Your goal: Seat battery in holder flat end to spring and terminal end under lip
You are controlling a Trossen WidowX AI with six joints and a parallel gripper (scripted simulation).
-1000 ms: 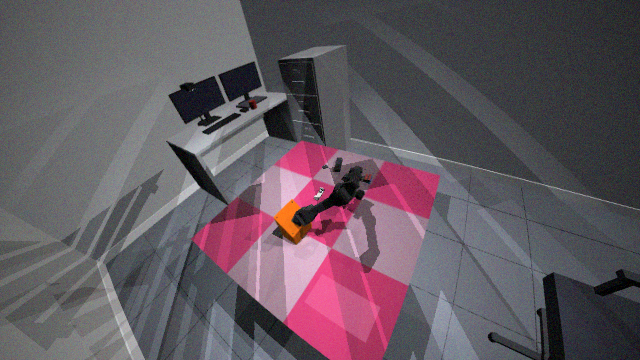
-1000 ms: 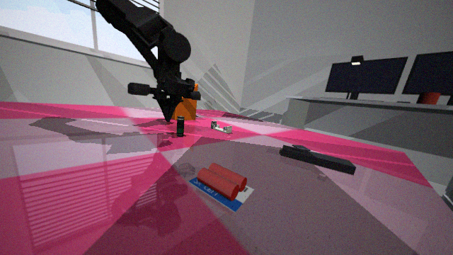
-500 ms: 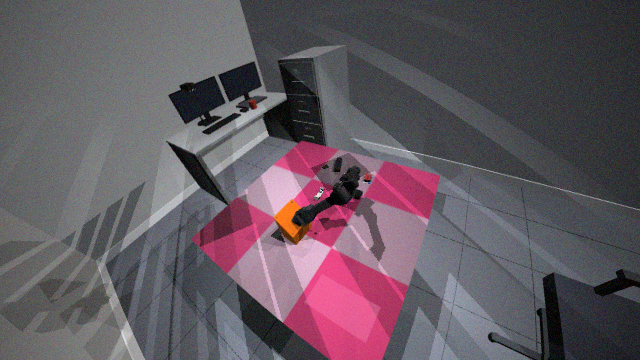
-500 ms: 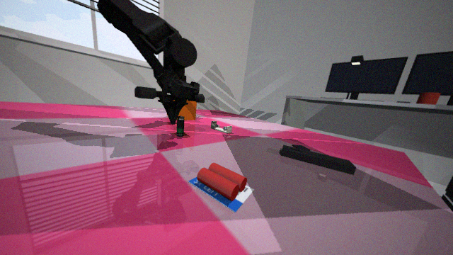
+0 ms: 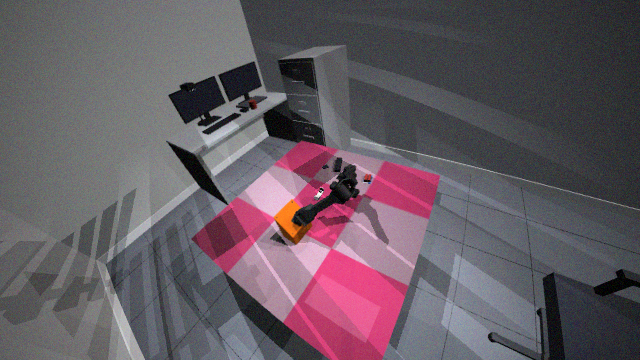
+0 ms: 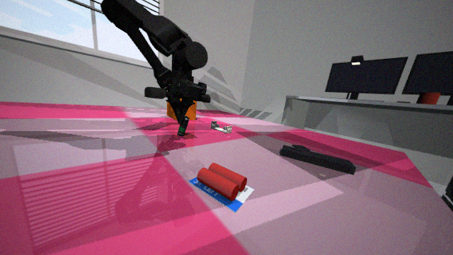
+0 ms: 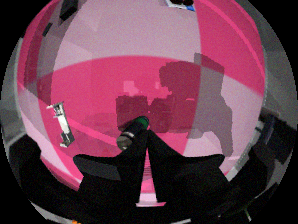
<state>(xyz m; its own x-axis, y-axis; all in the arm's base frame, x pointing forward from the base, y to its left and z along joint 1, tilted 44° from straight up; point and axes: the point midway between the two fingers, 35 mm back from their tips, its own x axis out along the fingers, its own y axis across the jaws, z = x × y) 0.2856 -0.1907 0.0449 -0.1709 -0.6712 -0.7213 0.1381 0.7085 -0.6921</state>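
The battery is 10 mm to the left of my gripper tip and 10 mm below it. From my gripper tip the other things lie so: flat black bar 360 mm ahead, 190 mm to the left, 30 mm below.
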